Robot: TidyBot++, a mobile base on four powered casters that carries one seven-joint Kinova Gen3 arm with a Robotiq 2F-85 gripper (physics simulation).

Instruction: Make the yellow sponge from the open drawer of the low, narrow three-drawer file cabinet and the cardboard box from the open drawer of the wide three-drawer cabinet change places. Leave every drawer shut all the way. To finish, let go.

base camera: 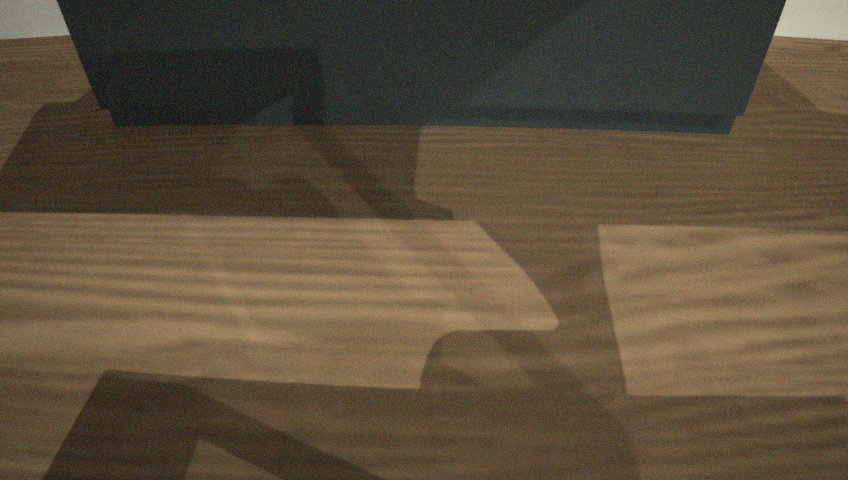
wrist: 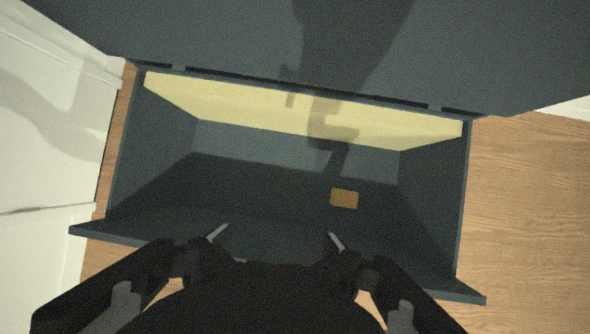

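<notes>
The wide dark blue-grey cabinet (base camera: 535,77) (wrist: 225,40) stands ahead; its lower front shows at the top of the base view. Its open drawer (wrist: 464,200) fills the middle of the wrist view. A small orange-brown block (wrist: 344,198), which looks like the cardboard box, lies on the drawer floor, right of centre. My gripper (wrist: 278,239) is open and empty, above the front part of the drawer, with the block beyond and to the right of its fingertips. The yellow sponge and the narrow file cabinet do not show in either view.
A pale yellow panel (wrist: 240,105) stands at the back of the open drawer. A white door and its frame (wrist: 45,165) are close on the left in the wrist view. Wooden floor (base camera: 238,279) (wrist: 530,200) lies before and right of the cabinet, with arm shadows across it.
</notes>
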